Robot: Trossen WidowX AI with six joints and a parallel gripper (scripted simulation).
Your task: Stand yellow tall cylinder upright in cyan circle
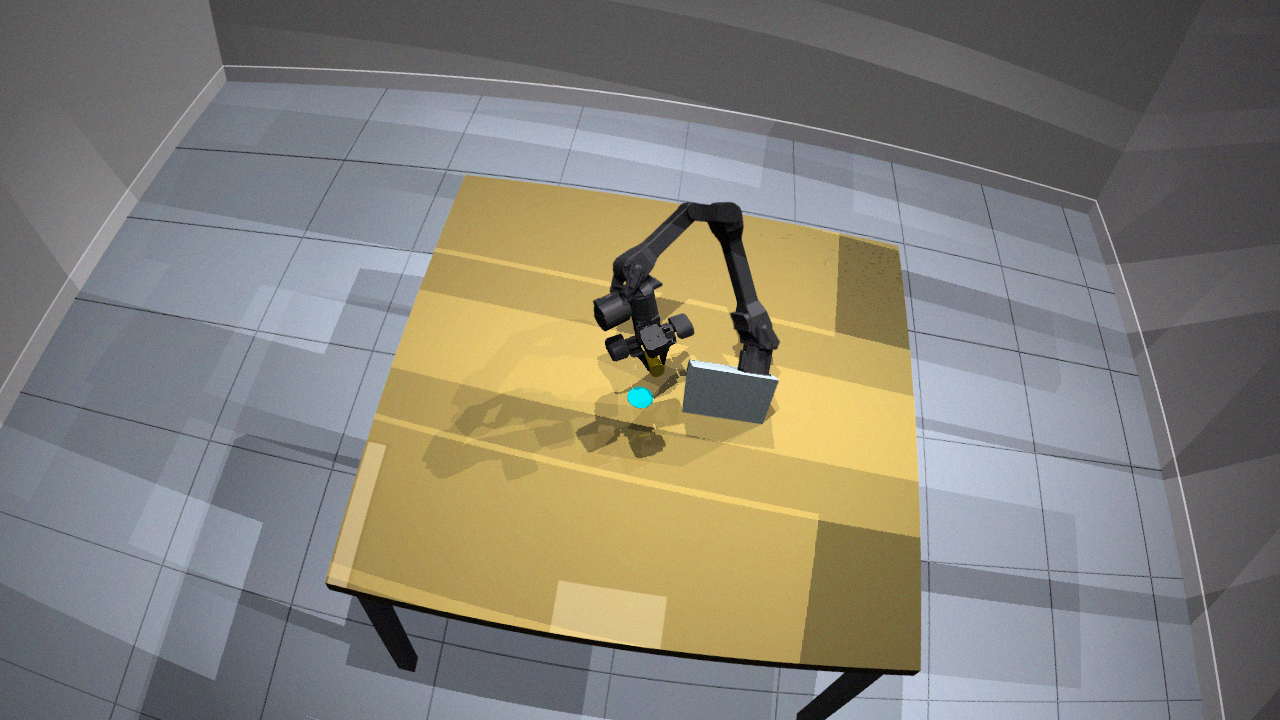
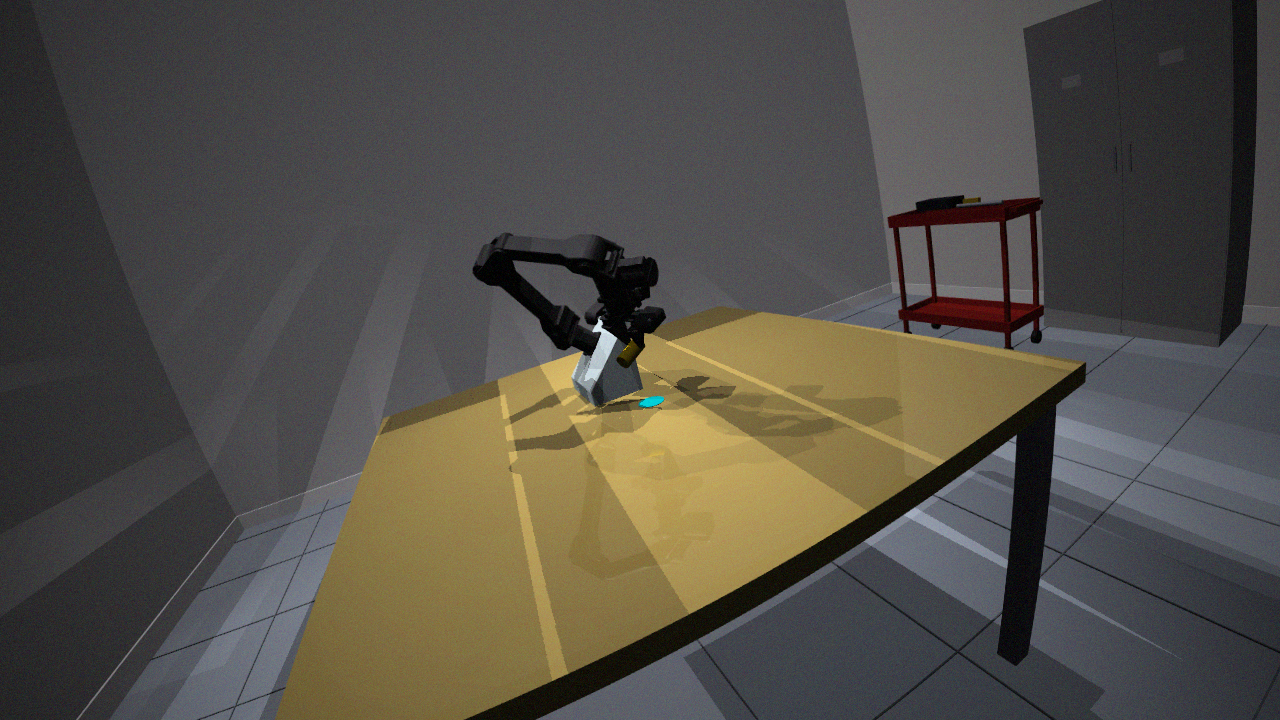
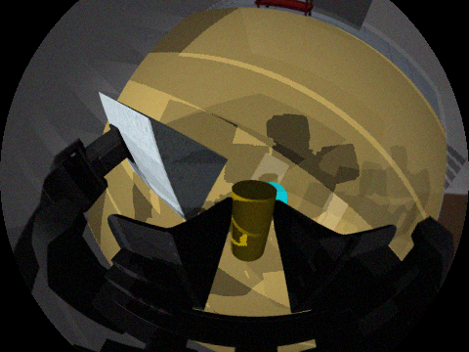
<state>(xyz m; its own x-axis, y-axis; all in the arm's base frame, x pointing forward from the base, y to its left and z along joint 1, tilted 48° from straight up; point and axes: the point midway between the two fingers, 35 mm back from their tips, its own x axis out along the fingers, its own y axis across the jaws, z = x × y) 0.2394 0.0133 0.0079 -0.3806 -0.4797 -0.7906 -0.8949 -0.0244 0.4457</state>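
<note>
My gripper tip is 13 cm above the cyan circle, 2 cm short of it and 1 cm to the left of it. Round my gripper tip: yellow cylinder 2 cm to the right, 1 cm below, 1 cm ahead.
</note>
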